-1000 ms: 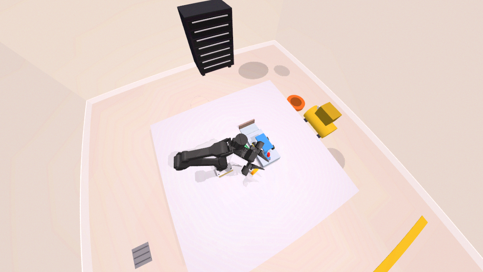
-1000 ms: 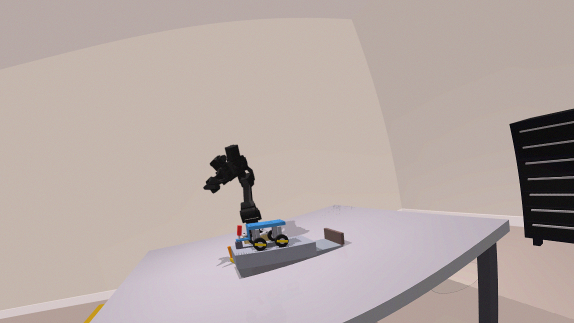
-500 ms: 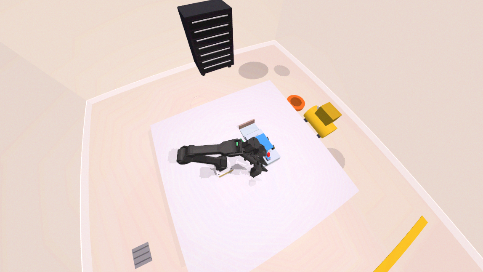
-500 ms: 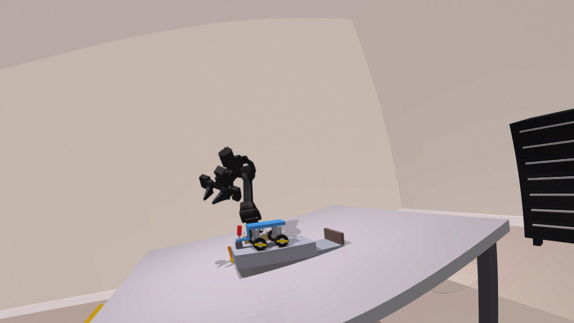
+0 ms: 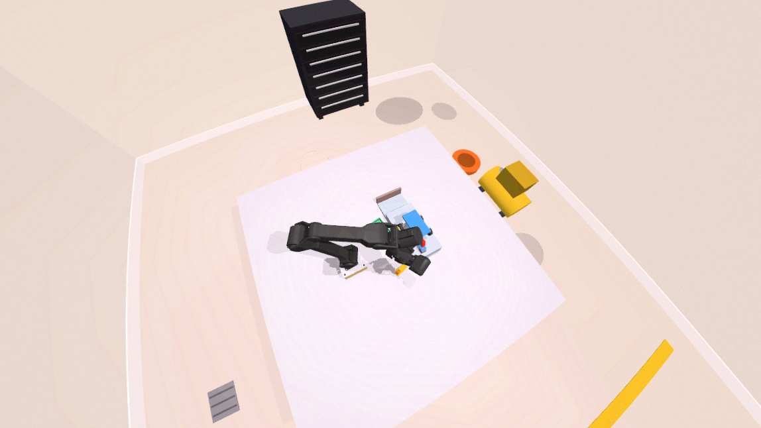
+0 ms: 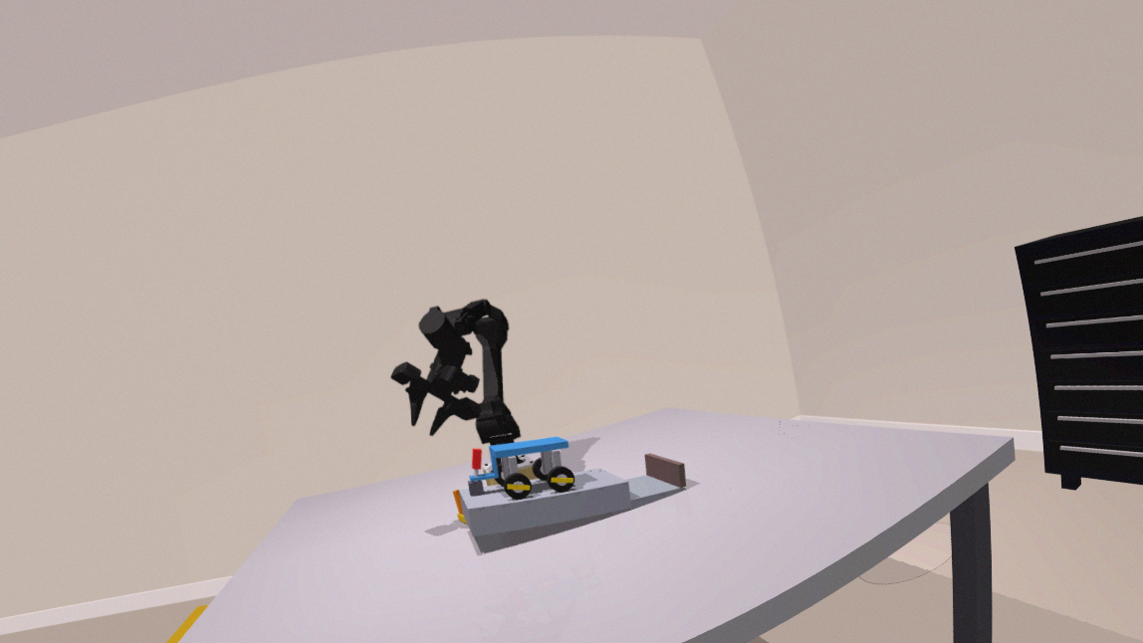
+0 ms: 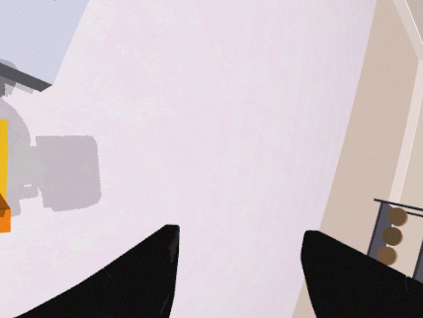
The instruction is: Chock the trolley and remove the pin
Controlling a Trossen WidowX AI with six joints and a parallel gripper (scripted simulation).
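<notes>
My gripper tip is 190 mm above the yellow chock, 40 mm to the right of it and 20 mm past it. Round my gripper tip: grey ramp: 170 mm to the left, 160 mm below, 120 mm ahead; red-headed stop pin: 100 mm ahead, 80 mm below, 70 mm to the left; blue trolley: 160 mm to the left, 120 mm ahead, 100 mm below.
</notes>
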